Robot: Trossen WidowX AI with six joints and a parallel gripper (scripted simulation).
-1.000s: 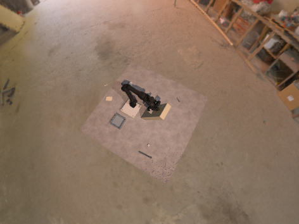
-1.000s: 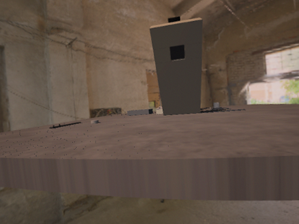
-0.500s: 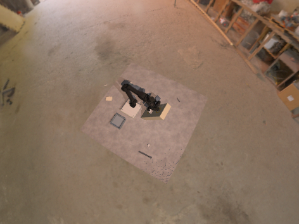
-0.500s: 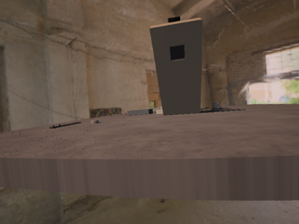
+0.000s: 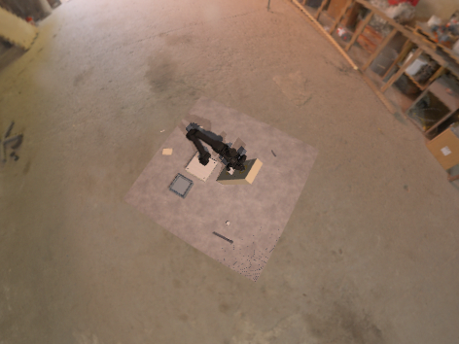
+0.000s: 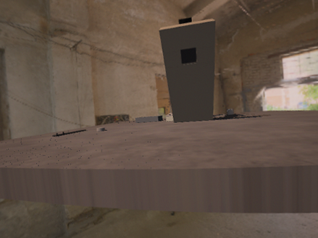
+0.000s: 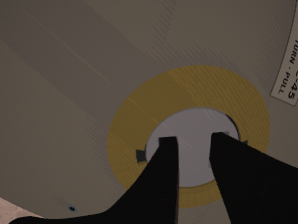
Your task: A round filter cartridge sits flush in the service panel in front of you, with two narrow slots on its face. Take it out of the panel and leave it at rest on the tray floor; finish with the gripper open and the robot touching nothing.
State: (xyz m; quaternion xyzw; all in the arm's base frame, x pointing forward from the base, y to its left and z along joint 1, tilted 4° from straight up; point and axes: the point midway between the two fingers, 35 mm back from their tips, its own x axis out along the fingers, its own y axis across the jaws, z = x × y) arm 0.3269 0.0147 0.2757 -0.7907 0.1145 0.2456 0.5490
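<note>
Right now the grey round filter cartridge is 1 cm ahead of my gripper tip and 1 cm below it. From my gripper tip the other things lie so: grey tray 40 cm behind, 32 cm to the right, 26 cm below; then small beige block 72 cm behind, 13 cm to the right, 26 cm below.
</note>
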